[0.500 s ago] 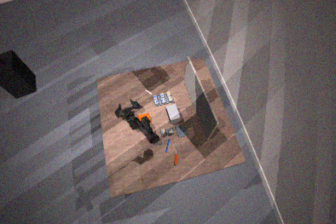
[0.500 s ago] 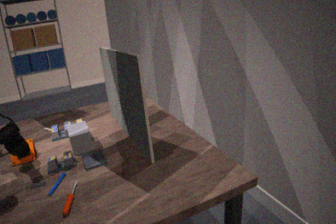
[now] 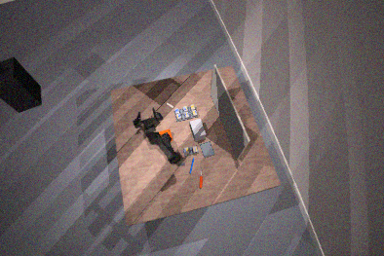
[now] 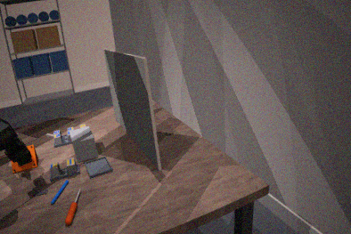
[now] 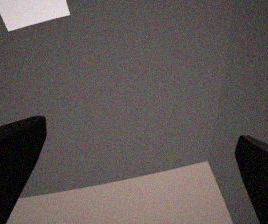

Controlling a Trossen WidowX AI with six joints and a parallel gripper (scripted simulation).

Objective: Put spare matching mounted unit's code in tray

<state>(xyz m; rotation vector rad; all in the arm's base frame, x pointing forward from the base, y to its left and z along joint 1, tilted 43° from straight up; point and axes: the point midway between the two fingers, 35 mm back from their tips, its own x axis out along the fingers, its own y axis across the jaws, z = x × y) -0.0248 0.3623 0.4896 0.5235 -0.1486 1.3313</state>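
My gripper tip is now 33 cm short of the grey spare block, 18 cm to the right of it and 63 cm above it. From my gripper tip the other things lie so: upright panel 61 cm ahead, 2 cm to the right, 45 cm below; then dark-rimmed tray 38 cm ahead, 18 cm to the right, 67 cm below.
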